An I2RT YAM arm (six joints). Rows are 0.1 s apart.
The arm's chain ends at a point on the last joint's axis. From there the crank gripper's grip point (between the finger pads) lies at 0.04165 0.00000 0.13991 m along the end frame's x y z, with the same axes.
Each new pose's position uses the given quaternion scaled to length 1; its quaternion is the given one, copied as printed.
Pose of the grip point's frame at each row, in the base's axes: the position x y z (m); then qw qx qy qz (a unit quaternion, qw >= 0):
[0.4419 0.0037 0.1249 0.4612 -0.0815 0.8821 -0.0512]
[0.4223 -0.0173 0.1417 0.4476 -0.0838 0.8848 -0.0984]
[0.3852 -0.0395 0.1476 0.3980 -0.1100 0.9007 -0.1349]
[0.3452 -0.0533 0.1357 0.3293 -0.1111 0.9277 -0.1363]
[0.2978 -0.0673 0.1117 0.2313 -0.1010 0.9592 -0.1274]
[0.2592 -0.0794 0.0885 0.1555 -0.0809 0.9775 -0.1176]
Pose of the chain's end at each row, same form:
[0.3503 0.0138 0.2381 0.4612 -0.0815 0.8821 -0.0512]
[0.3335 0.0064 0.2551 0.4476 -0.0838 0.8848 -0.0984]
[0.3082 -0.0050 0.2667 0.3980 -0.1100 0.9007 -0.1349]
[0.2871 -0.0158 0.2643 0.3293 -0.1111 0.9277 -0.1363]
[0.2685 -0.0291 0.2495 0.2313 -0.1010 0.9592 -0.1274]
[0.2531 -0.0426 0.2296 0.1555 -0.0809 0.9775 -0.1176]

